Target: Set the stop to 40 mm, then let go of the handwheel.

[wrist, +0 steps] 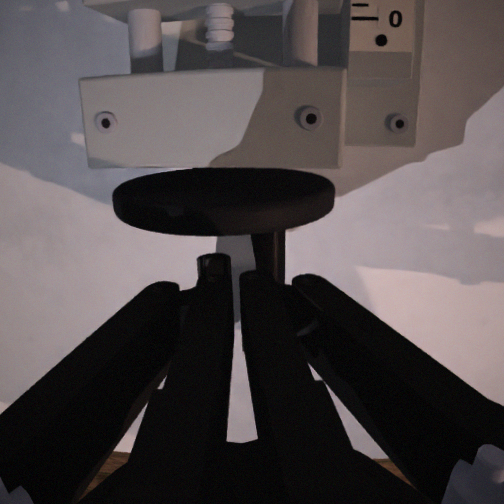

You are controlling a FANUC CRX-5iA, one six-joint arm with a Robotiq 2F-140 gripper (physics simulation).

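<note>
The dark round handwheel (223, 201) is seen edge-on in the middle of the wrist view. Its short dark crank handle (269, 252) sticks out toward me. My gripper (236, 280) sits just below the wheel, its two dark fingers drawn together with only a thin empty slit between them. The handle stands just beyond the right fingertip, not between the fingers. Behind the wheel is a grey bracket plate (200, 117) with bolt heads. A threaded screw (219, 25) runs back above it. At the top right, a scale plate (382, 25) shows a "0" mark and a black dot.
A pale cylinder post (145, 37) stands left of the screw. A second grey plate with a bolt (396, 122) sits to the right of the bracket. The pale surface around the fixture carries broad shadows.
</note>
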